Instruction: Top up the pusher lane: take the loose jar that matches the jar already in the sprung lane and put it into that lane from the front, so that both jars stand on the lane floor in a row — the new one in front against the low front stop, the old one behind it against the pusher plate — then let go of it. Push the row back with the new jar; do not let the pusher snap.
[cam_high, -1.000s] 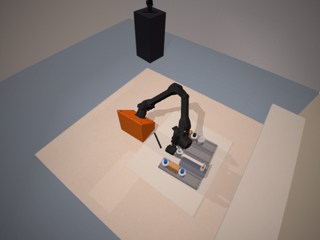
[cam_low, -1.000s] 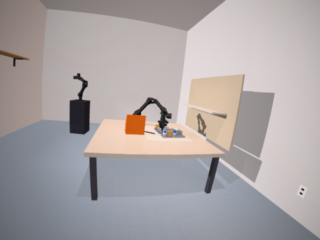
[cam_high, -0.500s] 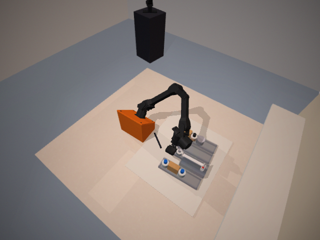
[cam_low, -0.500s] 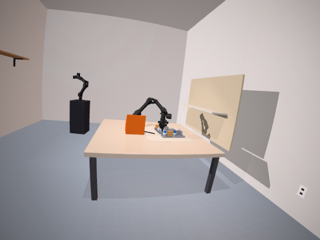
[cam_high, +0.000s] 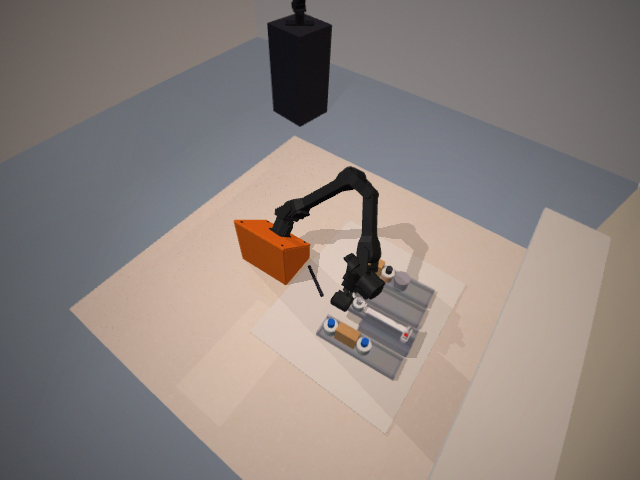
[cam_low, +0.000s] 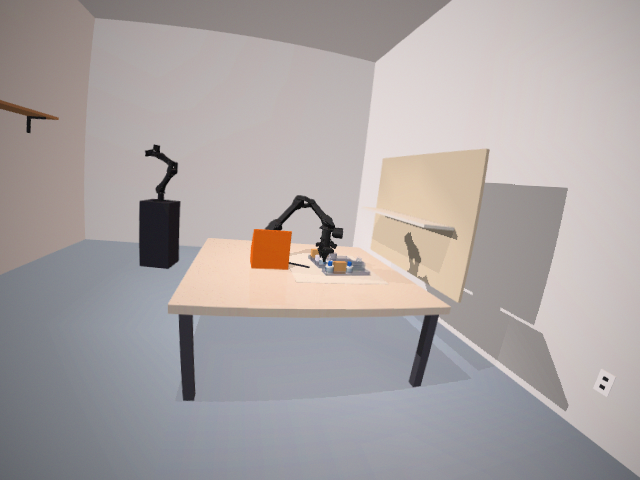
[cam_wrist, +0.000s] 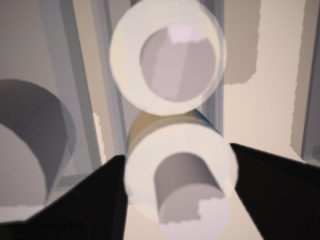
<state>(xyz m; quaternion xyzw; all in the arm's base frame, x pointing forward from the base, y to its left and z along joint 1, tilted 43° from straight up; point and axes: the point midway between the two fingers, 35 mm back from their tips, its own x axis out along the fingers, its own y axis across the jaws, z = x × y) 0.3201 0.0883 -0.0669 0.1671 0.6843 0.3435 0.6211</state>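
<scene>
My gripper tip is 15 cm past the black stick, 2 cm to the left of it and 3 cm above it. Round my gripper tip: red mark: 23 cm ahead, 1 cm to the left, 3 cm above.
</scene>
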